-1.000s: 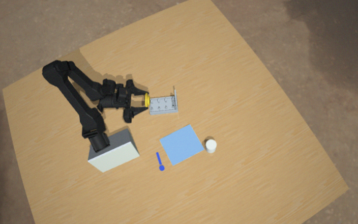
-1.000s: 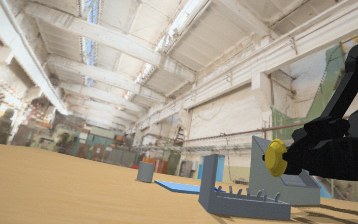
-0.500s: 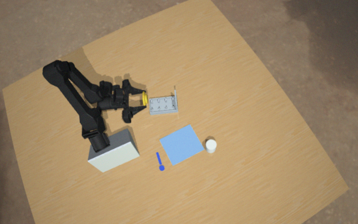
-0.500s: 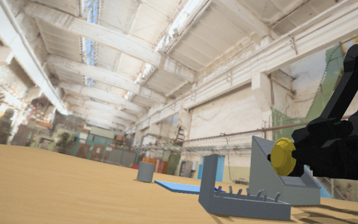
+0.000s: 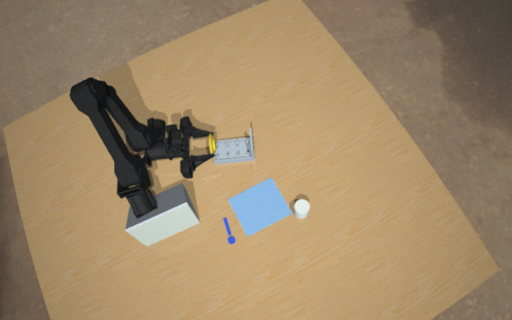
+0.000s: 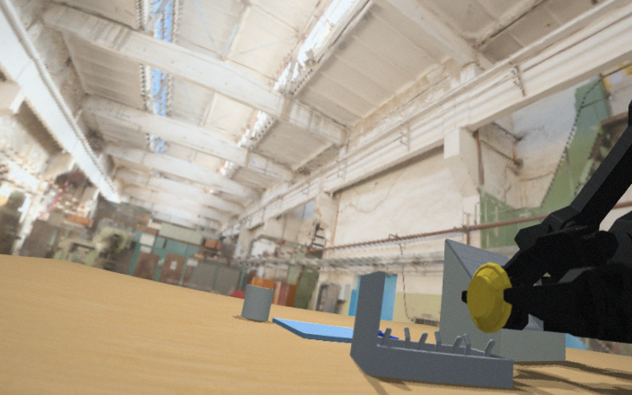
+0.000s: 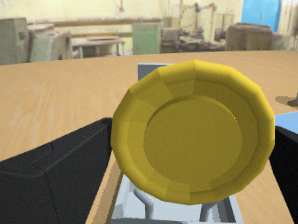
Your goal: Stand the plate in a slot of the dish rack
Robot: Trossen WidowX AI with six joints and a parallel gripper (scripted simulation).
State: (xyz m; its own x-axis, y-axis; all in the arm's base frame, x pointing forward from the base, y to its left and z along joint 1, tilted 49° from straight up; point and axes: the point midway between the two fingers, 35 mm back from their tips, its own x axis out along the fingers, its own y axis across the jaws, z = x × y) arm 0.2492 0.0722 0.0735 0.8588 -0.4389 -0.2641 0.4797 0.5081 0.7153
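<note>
Right now my gripper tip is 5 cm short of the grey dish rack, 5 cm above it and 2 cm to the left of it. From my gripper tip the other things lie so: yellow plate (right at my gripper tip); white cup (31 cm to the right, 10 cm ahead, 5 cm below).
</note>
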